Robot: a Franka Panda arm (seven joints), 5 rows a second.
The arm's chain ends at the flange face. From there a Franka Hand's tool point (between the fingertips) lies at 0.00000 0.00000 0.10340 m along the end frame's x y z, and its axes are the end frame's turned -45 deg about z.
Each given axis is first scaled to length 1.
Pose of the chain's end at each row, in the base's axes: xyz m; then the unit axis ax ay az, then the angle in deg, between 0 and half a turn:
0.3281 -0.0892 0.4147 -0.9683 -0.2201 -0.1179 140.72
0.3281 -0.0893 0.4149 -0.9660 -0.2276 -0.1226 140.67
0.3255 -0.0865 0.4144 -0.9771 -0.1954 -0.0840 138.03
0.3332 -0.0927 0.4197 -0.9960 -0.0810 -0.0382 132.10
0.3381 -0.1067 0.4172 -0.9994 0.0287 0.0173 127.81
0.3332 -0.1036 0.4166 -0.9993 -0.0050 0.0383 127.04
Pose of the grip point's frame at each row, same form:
0.3346 -0.0210 0.3372 -0.7922 -0.5611 -0.2400 148.91
0.3349 -0.0209 0.3377 -0.7869 -0.5667 -0.2443 149.06
0.3268 -0.0160 0.3388 -0.8106 -0.5428 -0.2197 144.98
0.3336 -0.0158 0.3506 -0.8716 -0.4470 -0.2012 137.59
0.3376 -0.0250 0.3539 -0.9210 -0.3509 -0.1690 131.30
0.3264 -0.0212 0.3546 -0.9110 -0.3827 -0.1535 129.69

